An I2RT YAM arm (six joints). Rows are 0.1 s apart.
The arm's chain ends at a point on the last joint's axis. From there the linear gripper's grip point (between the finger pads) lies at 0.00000 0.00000 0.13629 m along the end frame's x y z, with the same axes.
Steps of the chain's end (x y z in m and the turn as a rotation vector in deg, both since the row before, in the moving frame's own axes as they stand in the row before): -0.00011, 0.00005, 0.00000, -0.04, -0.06, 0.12; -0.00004, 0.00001, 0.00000, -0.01, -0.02, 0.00; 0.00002, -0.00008, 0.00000, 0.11, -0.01, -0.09; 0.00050, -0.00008, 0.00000, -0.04, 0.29, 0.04; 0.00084, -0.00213, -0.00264, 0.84, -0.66, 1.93; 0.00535, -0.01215, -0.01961, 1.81, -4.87, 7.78; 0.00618, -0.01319, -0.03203, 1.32, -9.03, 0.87; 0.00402, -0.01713, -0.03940, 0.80, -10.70, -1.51
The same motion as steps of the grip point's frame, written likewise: -0.00025, 0.00014, 0.00000, -0.04, -0.06, 0.12; -0.00009, 0.00003, 0.00000, -0.01, -0.02, 0.00; 0.00000, -0.00034, 0.00000, 0.11, -0.01, -0.09; 0.00119, 0.00002, 0.00000, -0.04, 0.29, 0.04; -0.00070, -0.00415, -0.00266, 0.84, -0.66, 1.93; -0.00589, -0.01722, -0.02017, 1.81, -4.87, 7.78; -0.01518, -0.01648, -0.03376, 1.32, -9.03, 0.87; -0.02131, -0.01869, -0.04178, 0.80, -10.70, -1.51
